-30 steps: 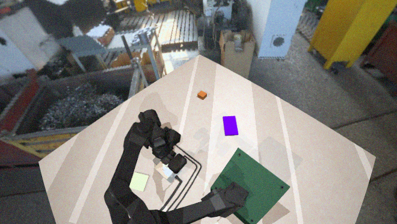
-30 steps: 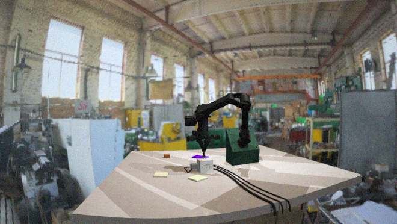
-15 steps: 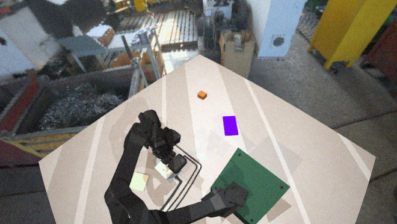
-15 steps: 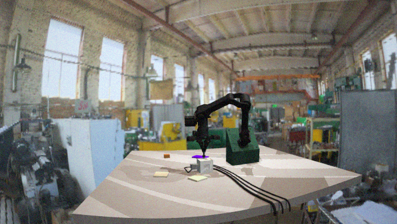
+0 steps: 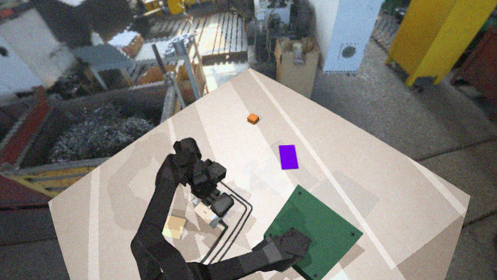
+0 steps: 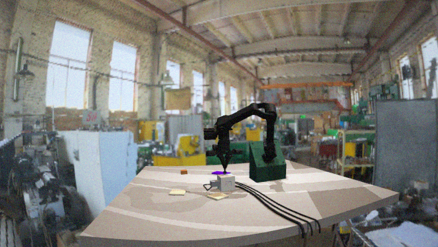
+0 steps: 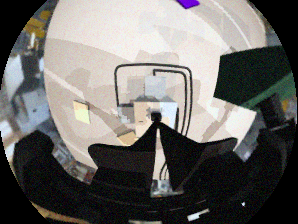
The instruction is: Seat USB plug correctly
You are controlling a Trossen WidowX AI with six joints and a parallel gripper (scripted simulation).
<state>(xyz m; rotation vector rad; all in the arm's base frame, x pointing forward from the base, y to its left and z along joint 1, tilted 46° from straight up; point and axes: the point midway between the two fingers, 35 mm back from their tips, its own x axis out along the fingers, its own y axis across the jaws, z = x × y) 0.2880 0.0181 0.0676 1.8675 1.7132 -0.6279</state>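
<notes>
The dark USB plug is 2 cm below my gripper tip. Also, from my gripper tip: orange block 44 cm to the right, 18 cm ahead, 10 cm below; then flat purple card 36 cm to the right, 11 cm below, 8 cm behind.
</notes>
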